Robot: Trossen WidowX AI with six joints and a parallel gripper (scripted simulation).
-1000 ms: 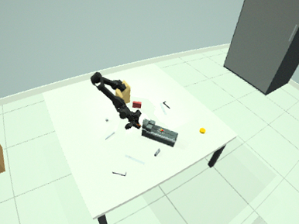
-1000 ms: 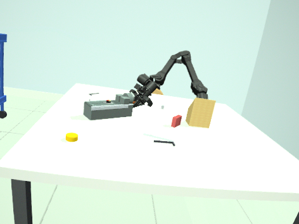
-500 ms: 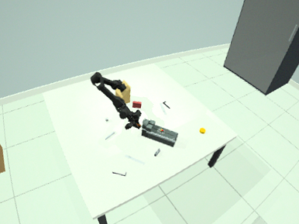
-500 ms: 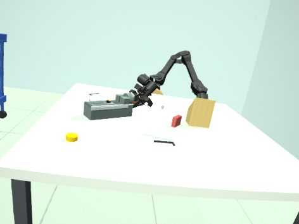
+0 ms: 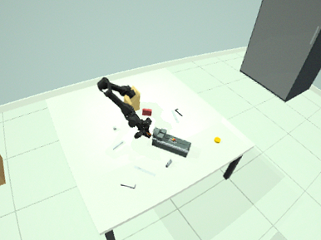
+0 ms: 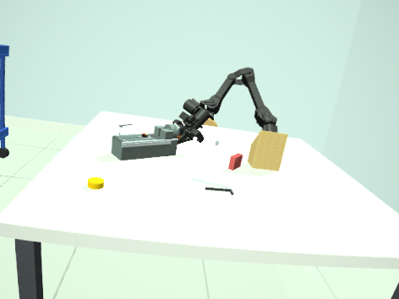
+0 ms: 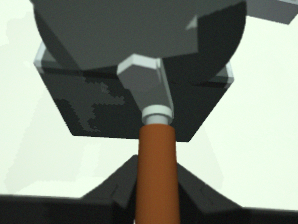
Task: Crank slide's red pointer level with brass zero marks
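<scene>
Right now my gripper tip is 3 cm below the orange crank handle, 1 cm to the left of it and 1 cm past it. From my gripper tip the other things lie so: yellow disc: 48 cm to the left, 19 cm ahead, 2 cm below; black hex key: 36 cm to the left, 22 cm behind, 3 cm below; red pointer: 12 cm to the left, 12 cm ahead, 5 cm above.
</scene>
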